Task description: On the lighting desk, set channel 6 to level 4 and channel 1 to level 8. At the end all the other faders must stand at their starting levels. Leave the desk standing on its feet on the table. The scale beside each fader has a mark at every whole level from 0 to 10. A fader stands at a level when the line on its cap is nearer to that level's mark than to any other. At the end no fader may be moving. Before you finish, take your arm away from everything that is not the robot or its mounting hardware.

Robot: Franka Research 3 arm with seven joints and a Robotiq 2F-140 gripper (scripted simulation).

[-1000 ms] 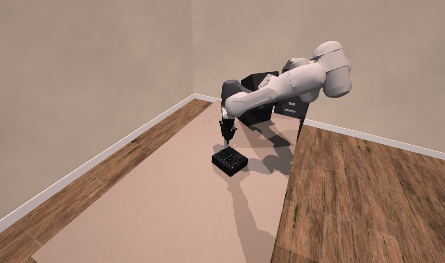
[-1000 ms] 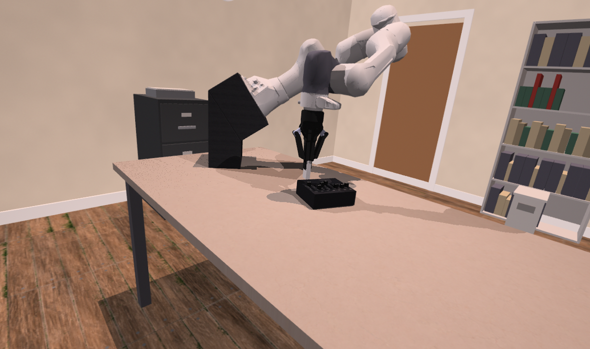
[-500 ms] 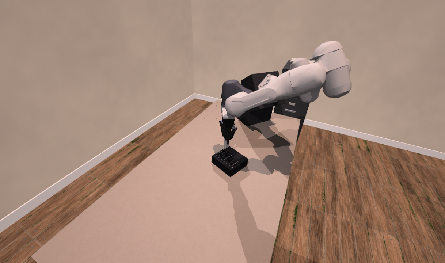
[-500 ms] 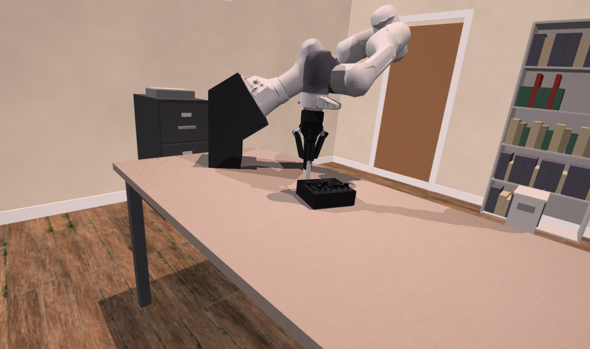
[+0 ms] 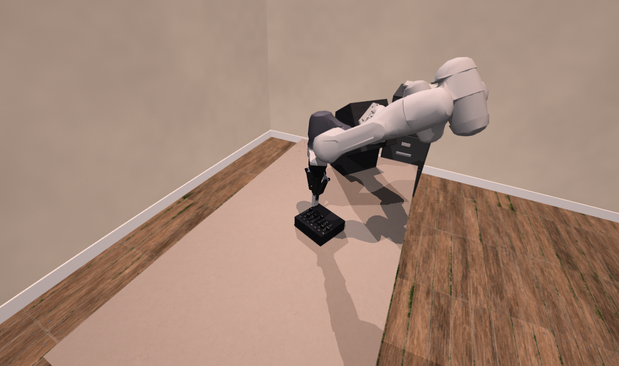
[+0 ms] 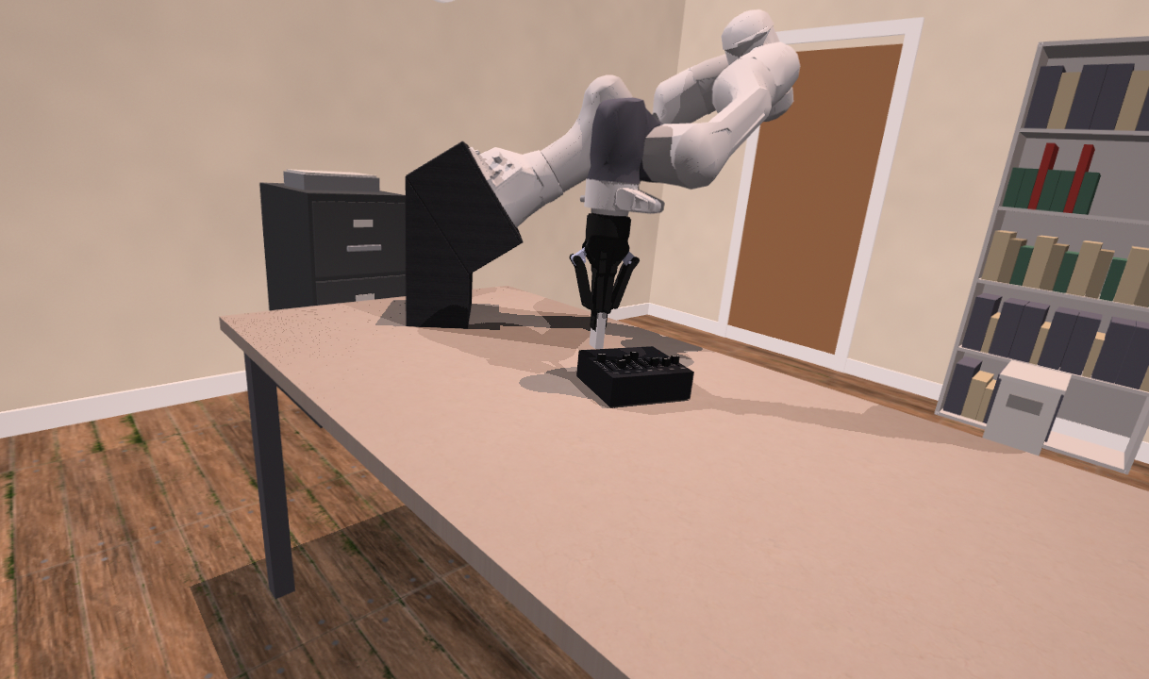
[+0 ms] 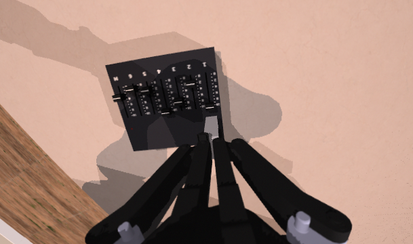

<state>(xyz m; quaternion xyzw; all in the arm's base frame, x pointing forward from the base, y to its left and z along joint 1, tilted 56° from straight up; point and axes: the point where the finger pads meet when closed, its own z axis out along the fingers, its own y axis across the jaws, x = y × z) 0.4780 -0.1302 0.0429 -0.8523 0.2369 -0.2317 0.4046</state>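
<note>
Right now the channel 1 fader cap is 40 mm below my hand, 20 mm ahead of it and 10 mm to the right of it. Round my hand: channel 6 fader cap 90 mm to the left, 90 mm ahead, 40 mm below.
</note>
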